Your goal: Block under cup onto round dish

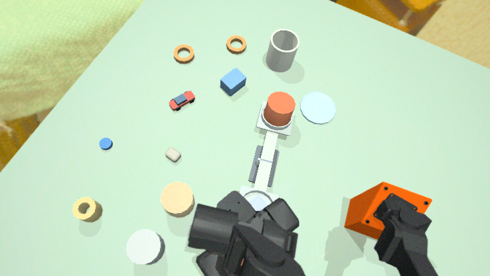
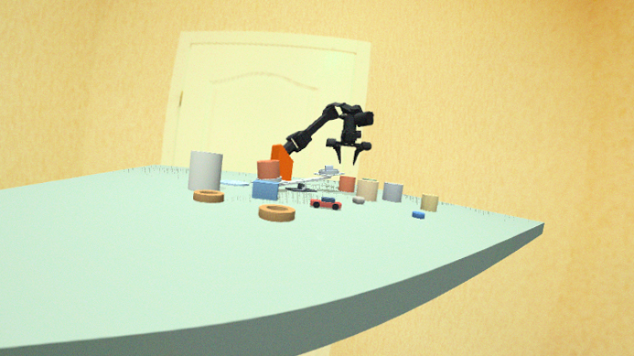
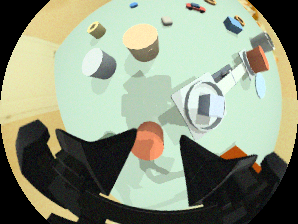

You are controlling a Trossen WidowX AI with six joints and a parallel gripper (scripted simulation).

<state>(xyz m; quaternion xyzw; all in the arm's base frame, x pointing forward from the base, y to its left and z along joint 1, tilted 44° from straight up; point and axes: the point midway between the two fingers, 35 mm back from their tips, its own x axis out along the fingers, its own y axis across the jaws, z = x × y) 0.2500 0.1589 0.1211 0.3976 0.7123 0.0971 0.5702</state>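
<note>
My gripper tip is now 9 cm to the left of the grey block and 3 cm above it. The rest, counted from my gripper tip: balance beam 21 cm to the right, 8 cm below, 3 cm ahead; balance 20 cm to the right, 9 cm below, 4 cm ahead; grey pebble 25 cm ahead, 12 cm to the right, 10 cm below.
</note>
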